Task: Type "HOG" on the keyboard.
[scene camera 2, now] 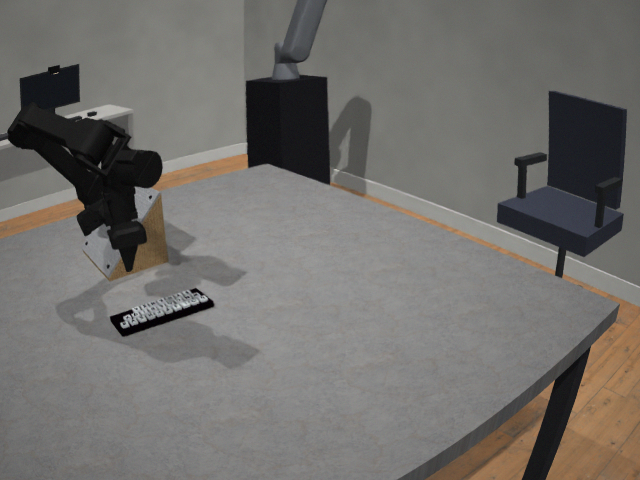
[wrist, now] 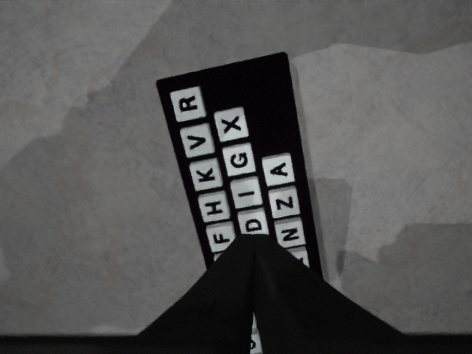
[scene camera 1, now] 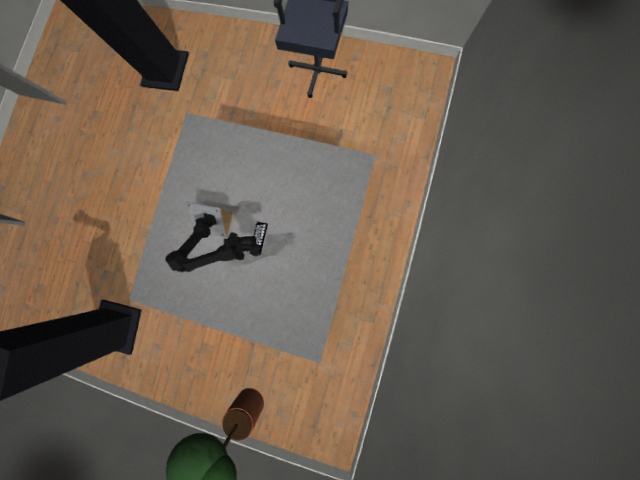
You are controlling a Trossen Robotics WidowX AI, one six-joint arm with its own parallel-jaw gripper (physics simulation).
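Seen in the pictures: gripper, fingertip midpoint: (scene camera 2: 129, 271) (wrist: 252, 247); arm's base at its link origin: (scene camera 1: 210, 218).
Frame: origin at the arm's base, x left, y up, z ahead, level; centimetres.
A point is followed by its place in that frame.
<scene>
The black keyboard (scene camera 1: 265, 224) {y -8.4, x 3.6, z 30.8 cm} (scene camera 2: 205, 305) {y -8.8, x 2.4, z 31.8 cm} (wrist: 270, 100) {y -8.5, x -13.5, z 25.9 cm} with white letter keys lies flat on the table. In the wrist view the H key (wrist: 215, 208) {y -8.0, x -8.6, z 30.0 cm} is in the left row, between K and F. The G key (wrist: 239, 159) {y -8.0, x -11.0, z 28.1 cm} is in the middle row, between X and I. An O key cannot be made out; part of the keyboard is hidden behind the fingers. My gripper (scene camera 2: 129, 269) {y 0.1, x -10.4, z 27.6 cm} (wrist: 252, 247) {y 0.1, x -10.4, z 27.6 cm} is shut and empty, its tips pointing down. It is raised above the keyboard, clear of the keys, and in the wrist view its tips overlap the lower edge of the D key (wrist: 253, 222) {y -8.0, x -7.3, z 28.2 cm}.
The grey table (scene camera 1: 289, 310) {y -9.7, x -44.5, z 56.0 cm} (scene camera 2: 387, 310) {y -9.7, x 25.4, z 52.8 cm} bears the keyboard and a wedge-shaped wooden block (scene camera 1: 226, 219) {y -4.1, x 1.7, z 7.7 cm} (scene camera 2: 155, 237) {y -3.5, x 4.4, z 7.7 cm} with a light plate, near the arm. An office chair (scene camera 1: 312, 25) (scene camera 2: 560, 206) and a black pedestal (scene camera 2: 289, 129) with a grey arm stand beyond the table.
</scene>
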